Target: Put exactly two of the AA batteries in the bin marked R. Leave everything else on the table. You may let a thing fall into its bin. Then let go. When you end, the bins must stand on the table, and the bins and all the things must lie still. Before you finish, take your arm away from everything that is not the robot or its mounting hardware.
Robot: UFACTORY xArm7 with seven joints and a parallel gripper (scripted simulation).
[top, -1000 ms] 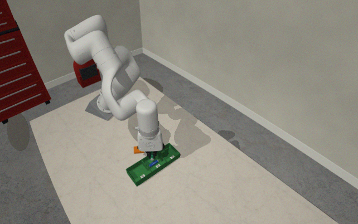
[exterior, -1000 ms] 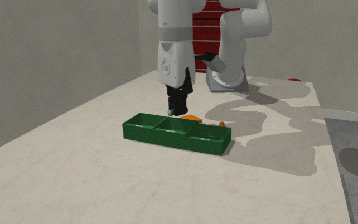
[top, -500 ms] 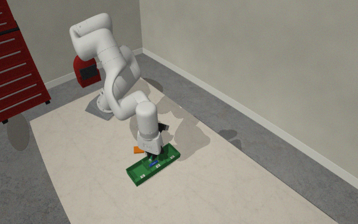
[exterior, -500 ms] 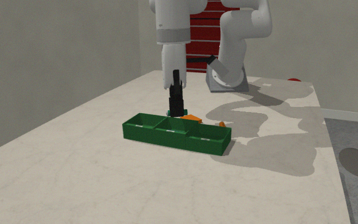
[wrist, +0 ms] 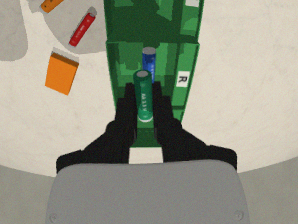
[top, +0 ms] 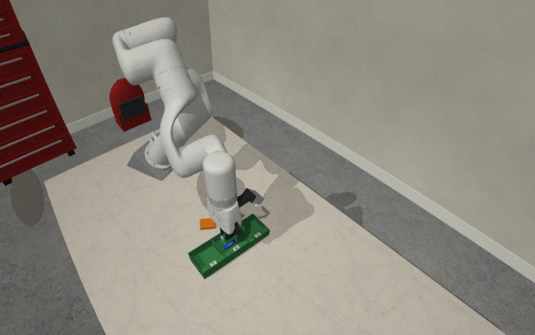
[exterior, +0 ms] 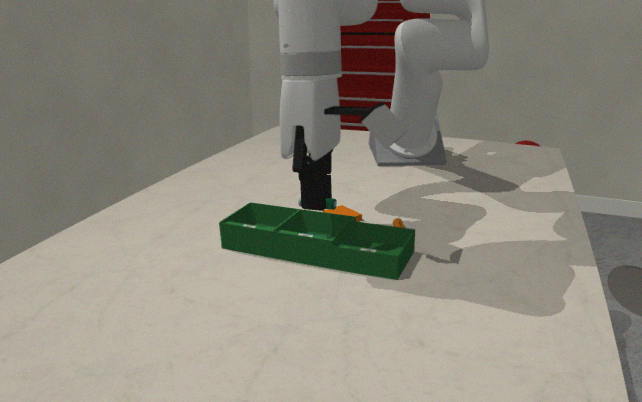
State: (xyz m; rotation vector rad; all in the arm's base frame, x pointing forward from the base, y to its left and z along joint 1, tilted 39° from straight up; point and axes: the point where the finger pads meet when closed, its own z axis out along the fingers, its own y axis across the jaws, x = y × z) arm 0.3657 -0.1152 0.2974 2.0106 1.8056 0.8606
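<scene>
The green three-part bin tray lies 1 cm ahead of my hand and 6 cm below it. The rest, counted from my hand: red battery: 6 cm behind, 5 cm to the left, 8 cm below; then green AA battery: 2 cm below; then blue battery: 1 cm ahead, 7 cm below.
</scene>
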